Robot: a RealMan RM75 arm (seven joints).
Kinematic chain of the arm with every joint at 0, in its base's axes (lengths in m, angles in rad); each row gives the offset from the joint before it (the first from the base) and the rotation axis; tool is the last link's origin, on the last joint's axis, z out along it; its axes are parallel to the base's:
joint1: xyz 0 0 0.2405 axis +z
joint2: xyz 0 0 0 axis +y
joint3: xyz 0 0 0.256 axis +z
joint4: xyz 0 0 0 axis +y
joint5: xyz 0 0 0.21 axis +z
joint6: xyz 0 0 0 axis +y
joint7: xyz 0 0 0.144 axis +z
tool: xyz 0 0 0
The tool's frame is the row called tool.
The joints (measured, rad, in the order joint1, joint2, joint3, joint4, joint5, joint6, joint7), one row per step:
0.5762 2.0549 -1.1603 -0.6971 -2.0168 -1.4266 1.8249
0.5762 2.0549 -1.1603 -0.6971 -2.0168 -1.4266 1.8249
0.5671 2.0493 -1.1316 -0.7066 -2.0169 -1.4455 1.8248
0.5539 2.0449 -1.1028 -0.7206 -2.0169 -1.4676 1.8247
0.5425 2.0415 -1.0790 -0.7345 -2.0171 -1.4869 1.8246
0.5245 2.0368 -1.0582 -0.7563 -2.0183 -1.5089 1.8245
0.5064 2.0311 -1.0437 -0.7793 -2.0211 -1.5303 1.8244
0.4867 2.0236 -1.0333 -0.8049 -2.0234 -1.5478 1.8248
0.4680 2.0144 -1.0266 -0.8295 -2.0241 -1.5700 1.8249
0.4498 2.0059 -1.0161 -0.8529 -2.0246 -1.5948 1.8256
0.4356 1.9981 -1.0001 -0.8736 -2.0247 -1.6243 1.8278
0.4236 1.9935 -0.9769 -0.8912 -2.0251 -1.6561 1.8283
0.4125 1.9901 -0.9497 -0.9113 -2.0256 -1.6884 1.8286
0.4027 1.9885 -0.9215 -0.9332 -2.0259 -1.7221 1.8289
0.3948 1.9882 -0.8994 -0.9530 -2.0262 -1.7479 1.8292
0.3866 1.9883 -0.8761 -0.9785 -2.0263 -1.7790 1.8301
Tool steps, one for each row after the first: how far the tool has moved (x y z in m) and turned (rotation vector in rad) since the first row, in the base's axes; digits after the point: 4 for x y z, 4 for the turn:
0.0000 0.0000 0.0000 0.0000 0.0000 0.0000
0.0024 0.0003 0.0070 0.0126 0.0148 -0.0113
0.0051 -0.0005 0.0142 0.0248 0.0309 -0.0222
0.0072 -0.0014 0.0204 0.0354 0.0438 -0.0293
0.0107 -0.0035 0.0279 0.0464 0.0520 -0.0345
0.0144 -0.0062 0.0350 0.0537 0.0537 -0.0360
0.0187 -0.0089 0.0427 0.0637 0.0497 -0.0365
0.0226 -0.0122 0.0503 0.0671 0.0453 -0.0338
0.0262 -0.0160 0.0580 0.0699 0.0439 -0.0333
0.0286 -0.0195 0.0659 0.0708 0.0478 -0.0338
0.0304 -0.0230 0.0733 0.0727 0.0579 -0.0352
0.0315 -0.0262 0.0811 0.0783 0.0691 -0.0349
0.0317 -0.0294 0.0887 0.0838 0.0814 -0.0318
0.0317 -0.0320 0.0947 0.0897 0.0899 -0.0278
0.0309 -0.0349 0.1015 0.0946 0.0981 -0.0196

